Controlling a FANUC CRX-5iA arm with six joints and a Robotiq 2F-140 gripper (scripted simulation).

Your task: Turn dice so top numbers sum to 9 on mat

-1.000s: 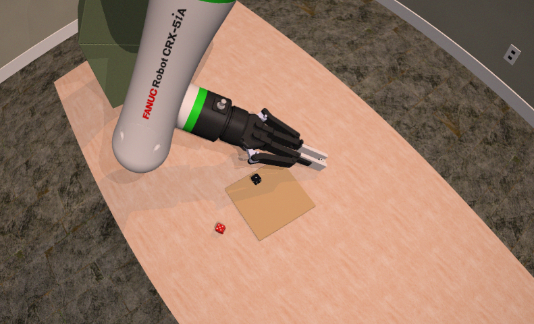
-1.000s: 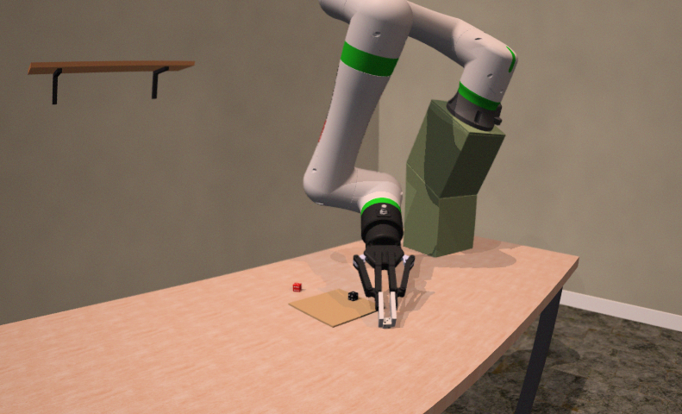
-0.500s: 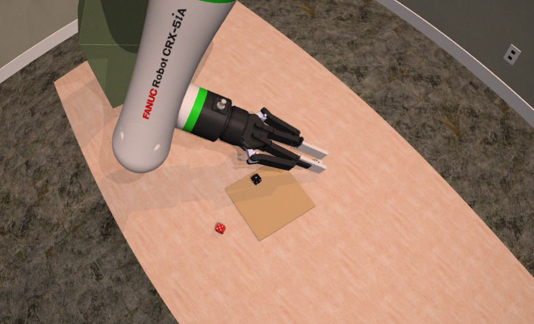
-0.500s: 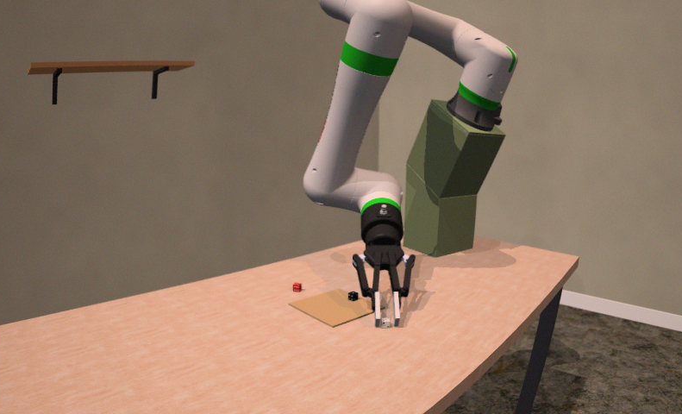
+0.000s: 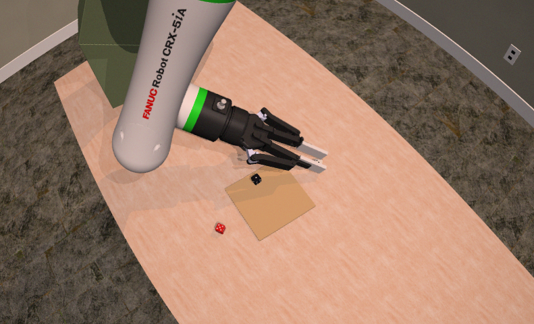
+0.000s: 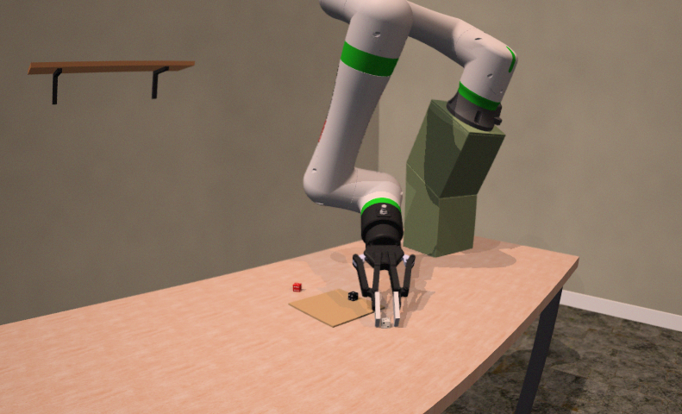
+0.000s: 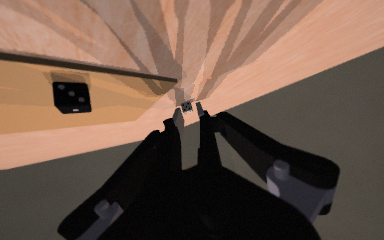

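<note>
Now: the white die 2 cm below my hand, 1 cm to the left of it and 1 cm ahead of it. Also, from my hand: tan square mat: 12 cm to the right, 3 cm below, 2 cm ahead; black die: 12 cm to the right, 3 cm behind, 2 cm below; red die: 24 cm to the right, 2 cm below, 2 cm ahead.
</note>
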